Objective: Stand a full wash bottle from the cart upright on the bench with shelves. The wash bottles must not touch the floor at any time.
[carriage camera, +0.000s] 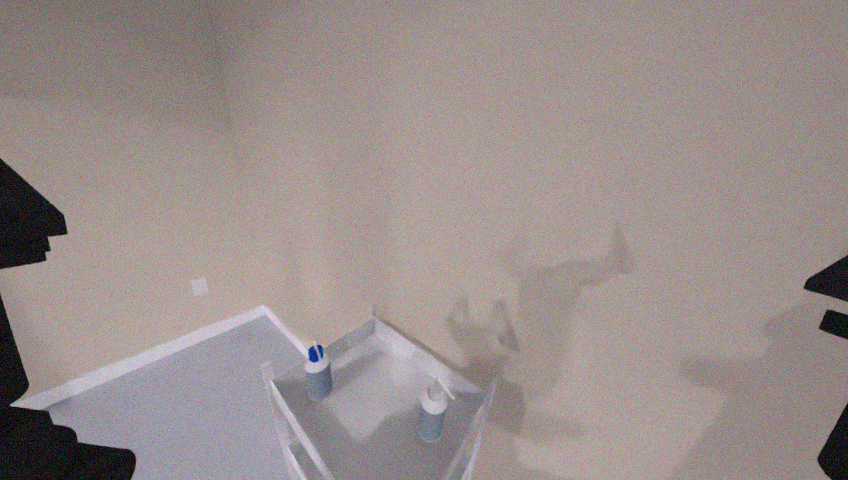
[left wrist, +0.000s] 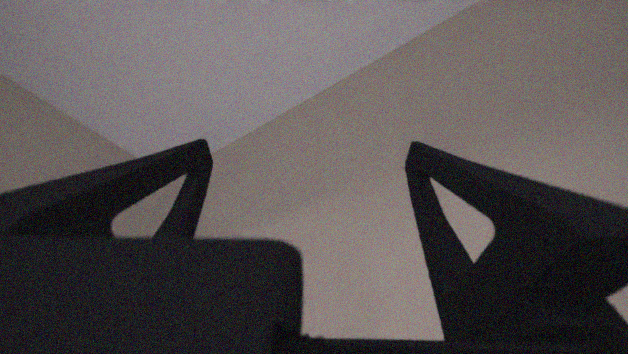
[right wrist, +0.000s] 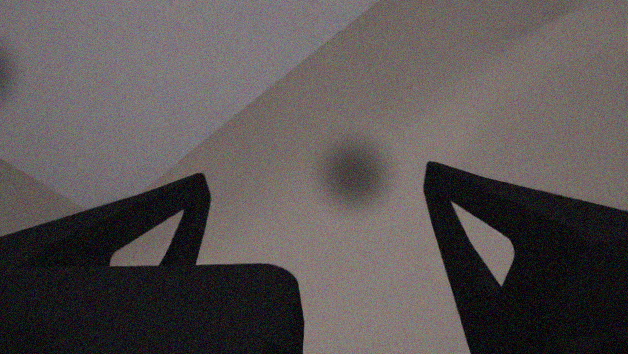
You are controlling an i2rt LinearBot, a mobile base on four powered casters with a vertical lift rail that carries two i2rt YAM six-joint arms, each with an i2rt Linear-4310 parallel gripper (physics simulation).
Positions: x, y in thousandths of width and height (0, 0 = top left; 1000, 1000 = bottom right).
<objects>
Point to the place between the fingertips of the right gripper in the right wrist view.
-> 501, 510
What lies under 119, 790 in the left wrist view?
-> The left gripper.
</objects>
